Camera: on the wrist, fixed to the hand. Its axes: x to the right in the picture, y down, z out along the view.
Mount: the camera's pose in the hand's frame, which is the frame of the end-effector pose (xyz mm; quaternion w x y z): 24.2 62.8 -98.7 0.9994 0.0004 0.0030 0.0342
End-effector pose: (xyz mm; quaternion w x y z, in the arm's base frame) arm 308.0 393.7 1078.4 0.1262 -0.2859 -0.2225 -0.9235
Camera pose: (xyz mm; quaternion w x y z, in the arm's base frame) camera 264.6 288.9 1041.0 0.1585 -0.2905 -0.2126 -0.9194
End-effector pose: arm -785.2 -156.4 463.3 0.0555 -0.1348 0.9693 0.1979
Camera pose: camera -831.5 -145.9 572.9 0.0458 -0.1021 0.9736 0.1989
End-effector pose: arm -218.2 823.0 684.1 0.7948 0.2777 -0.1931 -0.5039
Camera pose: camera -106.6 846.6 648.6 0.8120 0.2728 -0.2003 -0.4755
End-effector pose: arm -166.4 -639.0 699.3 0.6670 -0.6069 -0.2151 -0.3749
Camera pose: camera -120.0 -741.7 659.7 0.6803 -0.6125 -0.1924 -0.3536
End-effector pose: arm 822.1 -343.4 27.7 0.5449 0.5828 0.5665 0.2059
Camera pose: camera 771.5 -267.5 104.8 0.5356 0.6015 0.5480 0.2259
